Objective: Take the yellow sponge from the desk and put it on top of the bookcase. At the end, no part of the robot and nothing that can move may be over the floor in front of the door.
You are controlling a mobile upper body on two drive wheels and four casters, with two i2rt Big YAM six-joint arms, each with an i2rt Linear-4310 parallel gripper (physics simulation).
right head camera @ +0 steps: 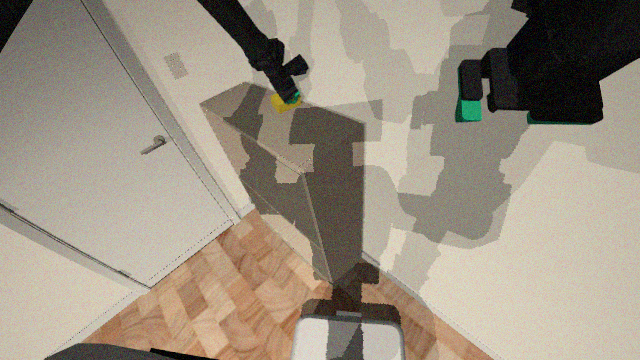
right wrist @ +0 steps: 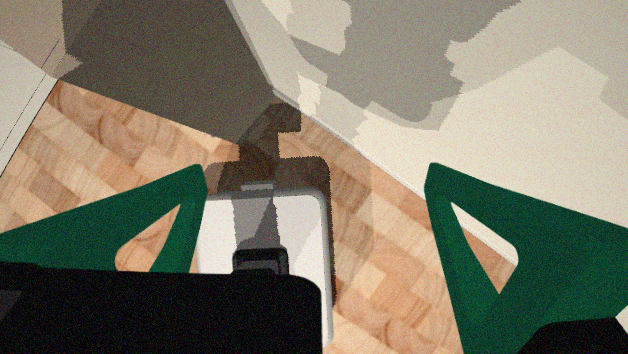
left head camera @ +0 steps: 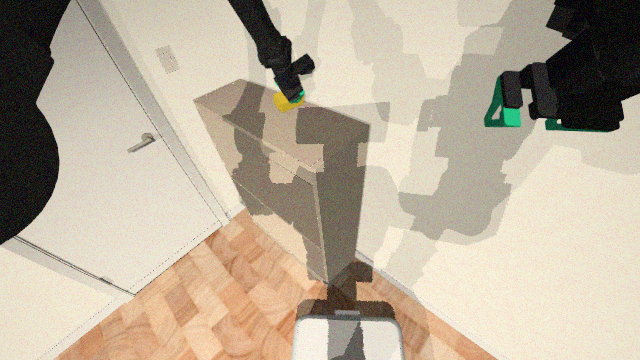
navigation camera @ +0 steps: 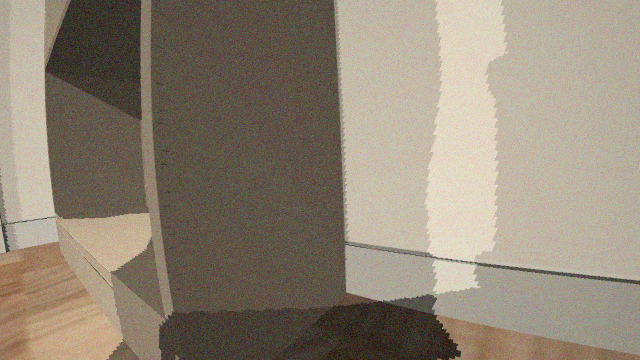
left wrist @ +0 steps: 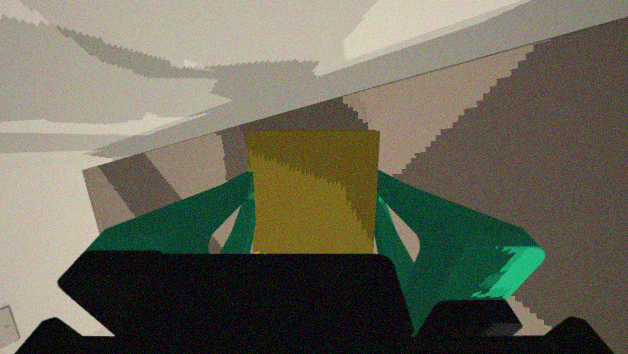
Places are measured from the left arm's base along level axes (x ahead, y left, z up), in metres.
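Pixels of known places: left gripper, fingertip midpoint: (right head camera: pixel 291 97) (left head camera: pixel 293 96) (left wrist: pixel 313 178); right gripper, fingertip midpoint: (right head camera: pixel 492 118) (right wrist: pixel 315 176) (left head camera: pixel 515 124).
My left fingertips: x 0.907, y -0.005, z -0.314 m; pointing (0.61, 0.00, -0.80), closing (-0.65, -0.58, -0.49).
Behind a point stands the place of what it marks.
The yellow sponge (left head camera: pixel 282 104) @[z -0.310, x 0.835, y 0.026 m] (right head camera: pixel 281 103) @[z -0.307, x 0.844, y 0.017 m] (left wrist: pixel 314 215) @[z -0.298, x 0.890, y 0.000 m] is between the fingers of my left gripper (left head camera: pixel 291 98) @[z -0.314, x 0.907, y -0.005 m] (right head camera: pixel 290 98) @[z -0.314, x 0.907, y -0.005 m] (left wrist: pixel 313 178) @[z -0.314, x 0.907, y -0.005 m], which is shut on it. Both are over the back part of the top of the brown bookcase (left head camera: pixel 345 200) @[z -0.634, x 0.641, y -0.207 m] (right head camera: pixel 340 180) @[z -0.511, x 0.636, y -0.203 m] (left wrist: pixel 550 175) @[z -0.350, x 0.831, y -0.079 m] (right wrist: pixel 150 65) @[z -0.517, x 0.591, y -0.168 m] (navigation camera: pixel 250 150) @[z -1.168, x 0.599, y -0.175 m]. Whether the sponge touches the top cannot be told. My right gripper (left head camera: pixel 532 122) (right head camera: pixel 505 117) @[z -0.110, x 0.376, y -0.454 m] (right wrist: pixel 315 176) @[z -0.110, x 0.376, y -0.454 m] is open and empty, away to the right of the bookcase. The desk does not show.
The white door (left head camera: pixel 100 120) @[z -0.316, x 0.825, y 0.881 m] (right head camera: pixel 110 120) @[z -0.288, x 0.822, y 0.884 m] is closed, left of the bookcase, with parquet floor (left head camera: pixel 195 285) @[z -1.410, x 0.483, y 0.805 m] (right head camera: pixel 200 285) @[z -1.410, x 0.448, y 0.836 m] before it. A white rounded base part (left head camera: pixel 370 340) @[z -1.150, x 0.215, y -0.331 m] (right head camera: pixel 375 340) @[z -1.150, x 0.229, y -0.353 m] (right wrist: pixel 307 225) @[z -1.150, x 0.184, y -0.411 m] stands before the bookcase. A large black shape (left head camera: pixel 25 125) covers the left edge of the left head view.
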